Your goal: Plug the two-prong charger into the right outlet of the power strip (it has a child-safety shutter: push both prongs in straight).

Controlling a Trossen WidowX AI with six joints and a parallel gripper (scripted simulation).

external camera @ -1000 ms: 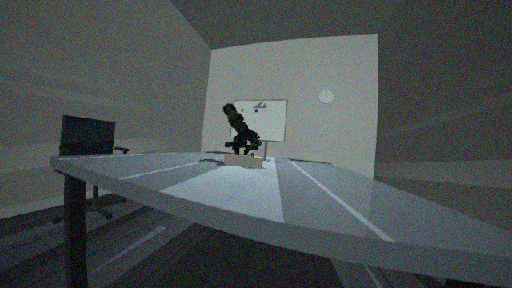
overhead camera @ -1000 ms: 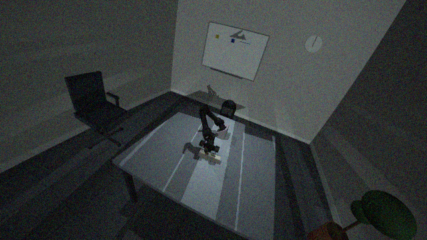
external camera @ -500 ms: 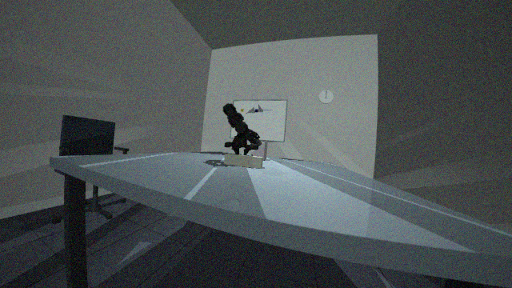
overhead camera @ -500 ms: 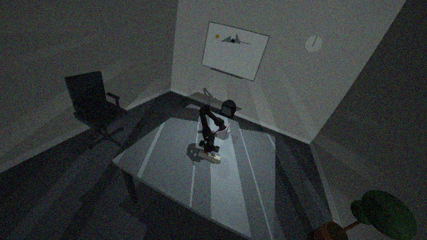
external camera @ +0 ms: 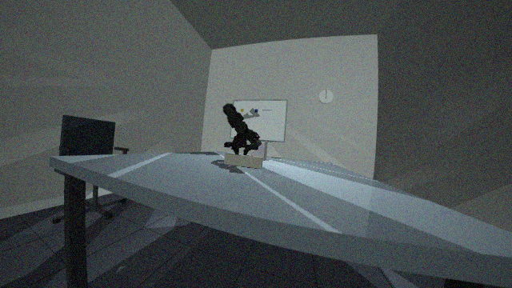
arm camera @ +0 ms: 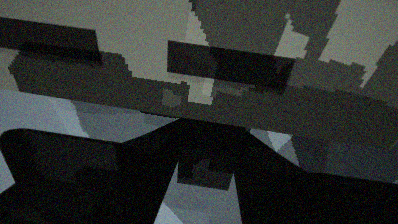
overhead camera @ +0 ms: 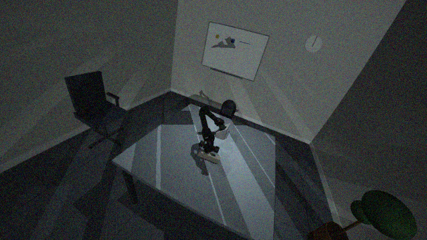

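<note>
The black two-prong charger is 20 mm ahead of my gripper tip and 10 mm above it.
</note>
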